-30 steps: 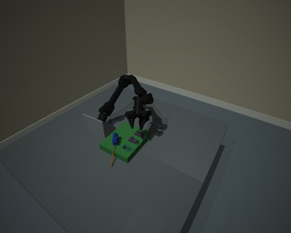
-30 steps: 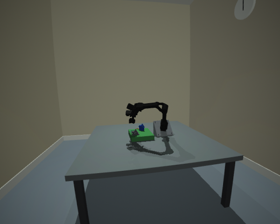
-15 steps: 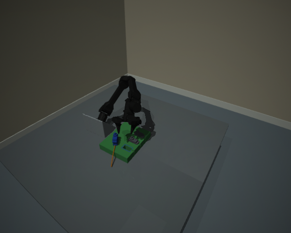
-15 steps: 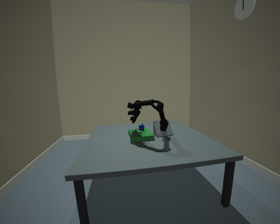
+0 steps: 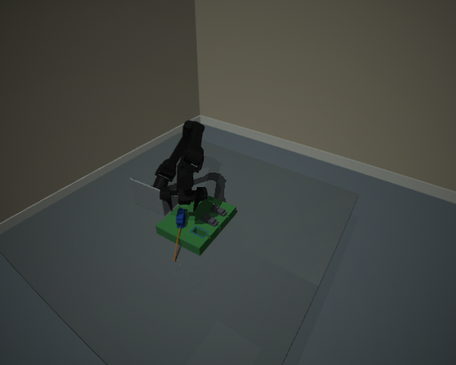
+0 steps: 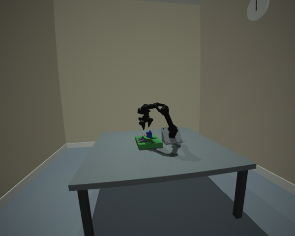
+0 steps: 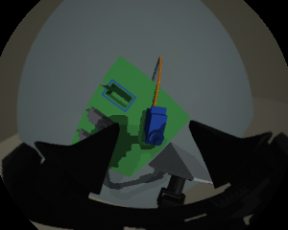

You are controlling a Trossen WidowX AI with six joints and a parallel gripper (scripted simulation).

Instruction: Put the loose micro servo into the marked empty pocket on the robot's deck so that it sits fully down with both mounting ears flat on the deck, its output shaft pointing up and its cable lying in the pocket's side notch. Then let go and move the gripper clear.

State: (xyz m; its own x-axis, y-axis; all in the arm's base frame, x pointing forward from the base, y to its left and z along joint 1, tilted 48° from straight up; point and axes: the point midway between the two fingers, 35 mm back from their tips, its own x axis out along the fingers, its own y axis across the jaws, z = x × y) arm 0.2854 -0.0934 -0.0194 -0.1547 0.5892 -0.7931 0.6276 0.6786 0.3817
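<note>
Now: gripper tip 50 mm past the green deck, 80 mm to the right of it and 120 mm above it.
</note>
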